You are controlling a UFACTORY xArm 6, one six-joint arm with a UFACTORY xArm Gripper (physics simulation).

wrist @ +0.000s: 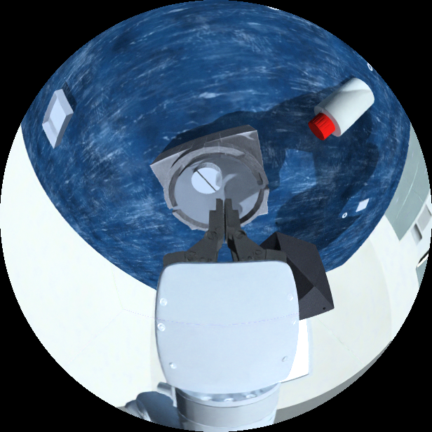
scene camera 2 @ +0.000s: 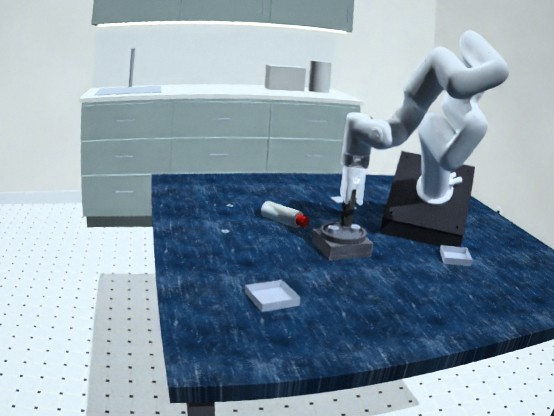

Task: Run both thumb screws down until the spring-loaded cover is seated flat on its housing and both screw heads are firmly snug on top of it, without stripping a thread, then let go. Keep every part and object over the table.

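Frame: origin at the arm's base, x ahead, y left, z up, level; centimetres.
Seen in the pictures: gripper, fingertip midpoint: [scene camera 2: 345,225]; arm's base, origin of the base link: [scene camera 2: 434,188].
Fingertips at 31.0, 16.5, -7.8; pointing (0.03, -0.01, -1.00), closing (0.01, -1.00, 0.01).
Note:
Offsets run from my fingertips to a thing's top centre, as dx, dy, dz.
The square grey housing {+0.4, +0.7, -1.1} [scene camera 2: 350,249] [wrist: 245,137] stands on the table with the round cover {+0.4, +0.7, -1.3} [scene camera 2: 344,236] [wrist: 191,204] on top. One thumb screw {+3.4, +1.7, -0.1} [scene camera 2: 333,228] [wrist: 206,180] has a pale slotted head standing on the cover. The other thumb screw {-2.7, -0.2, -0.2} [scene camera 2: 354,227] shows at the cover's right side in the scene view; in the wrist view the fingers hide it. My gripper [scene camera 2: 347,223] [wrist: 223,207] is shut and empty, fingers pointing down, with its tips close over the cover beside the second screw. Whether the tips touch anything, and whether the cover lies flat, I cannot tell.
A white bottle {+15.4, -16.8, -1.7} [scene camera 2: 280,213] [wrist: 348,105] with a red cap lies behind the housing to the left. A white tray {+19.4, +30.7, -4.7} [scene camera 2: 272,295] [wrist: 58,117] is at the front left, a smaller tray {-34.0, +4.6, -4.7} [scene camera 2: 455,255] at the right. The dark base block [scene camera 2: 425,220] [wrist: 312,265] stands right of the housing.

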